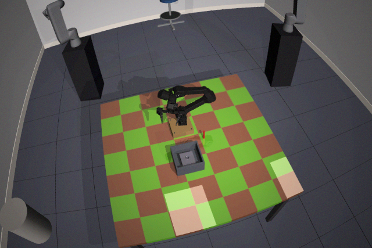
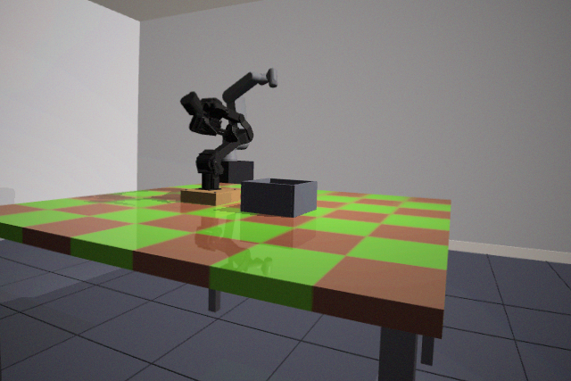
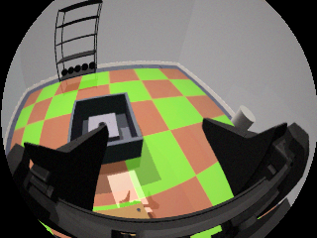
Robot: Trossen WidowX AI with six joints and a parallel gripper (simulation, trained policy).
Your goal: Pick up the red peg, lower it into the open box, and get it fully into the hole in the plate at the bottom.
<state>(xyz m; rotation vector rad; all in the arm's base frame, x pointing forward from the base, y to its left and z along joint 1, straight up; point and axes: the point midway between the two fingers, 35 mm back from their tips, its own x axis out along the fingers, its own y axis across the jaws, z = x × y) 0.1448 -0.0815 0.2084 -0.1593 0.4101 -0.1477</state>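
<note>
Now: gripper tip 230 mm to the right of the red peg, 200 mm above it and 40 mm past it. Round my gripper tip: grey box: 210 mm below, 150 mm ahead, 100 mm to the left; then light grey plate: 190 mm below, 150 mm ahead, 100 mm to the left.
</note>
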